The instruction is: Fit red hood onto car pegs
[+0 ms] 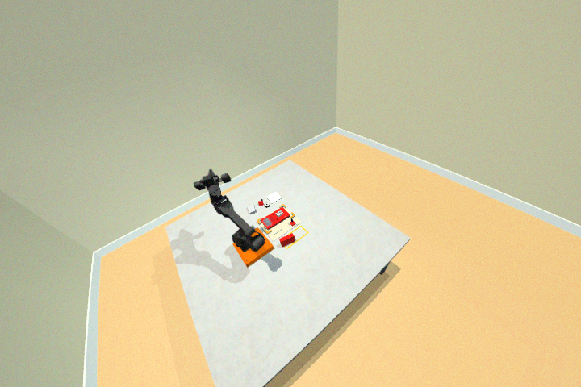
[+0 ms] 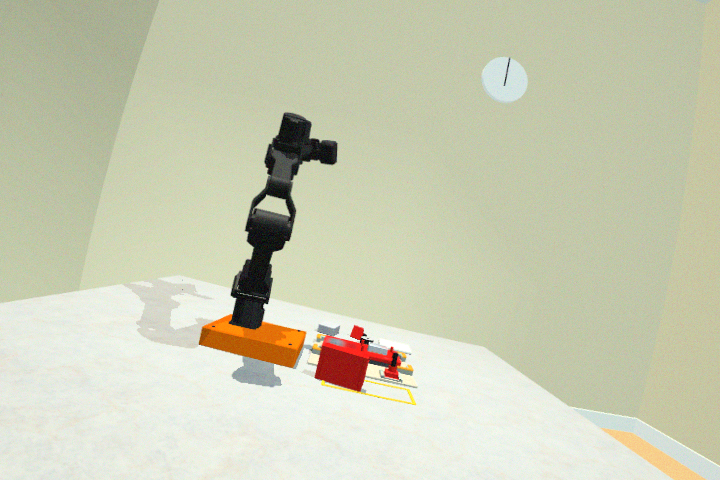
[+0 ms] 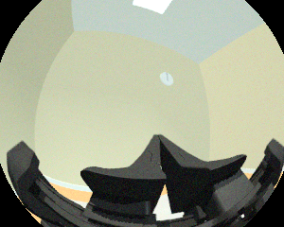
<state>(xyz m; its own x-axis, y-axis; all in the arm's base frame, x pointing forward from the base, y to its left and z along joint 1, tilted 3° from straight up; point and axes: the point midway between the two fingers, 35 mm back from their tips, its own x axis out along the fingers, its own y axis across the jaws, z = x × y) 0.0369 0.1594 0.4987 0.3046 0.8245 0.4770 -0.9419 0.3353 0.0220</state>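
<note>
My gripper tip is now 200 mm short of the red hood, 350 mm to the left of it and 510 mm above it. Round my gripper tip: grey block 150 mm ahead, 90 mm to the left, 530 mm below.
</note>
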